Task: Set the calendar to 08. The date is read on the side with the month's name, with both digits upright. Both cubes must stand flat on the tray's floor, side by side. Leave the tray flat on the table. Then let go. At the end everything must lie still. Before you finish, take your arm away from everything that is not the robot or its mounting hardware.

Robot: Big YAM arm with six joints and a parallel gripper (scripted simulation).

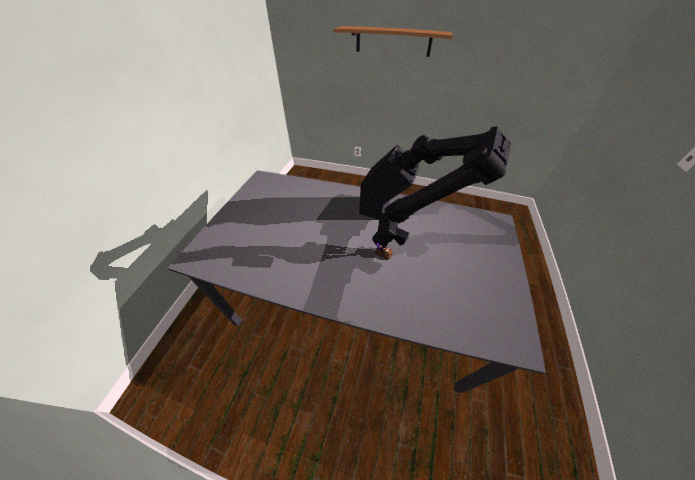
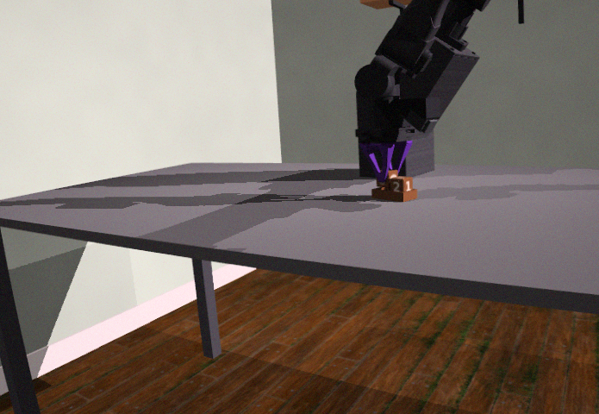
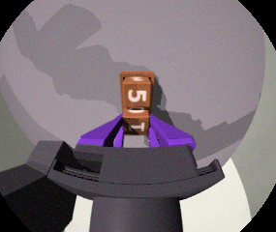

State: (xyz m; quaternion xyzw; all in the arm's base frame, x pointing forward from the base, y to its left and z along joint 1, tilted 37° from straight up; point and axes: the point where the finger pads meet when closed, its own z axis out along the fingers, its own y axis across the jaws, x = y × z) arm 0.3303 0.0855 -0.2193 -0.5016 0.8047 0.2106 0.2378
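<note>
Right now the brown digit cube is right at my hand. Also, from my hand: brown calendar tray 10 mm ahead, 10 mm to the left, 30 mm below.
</note>
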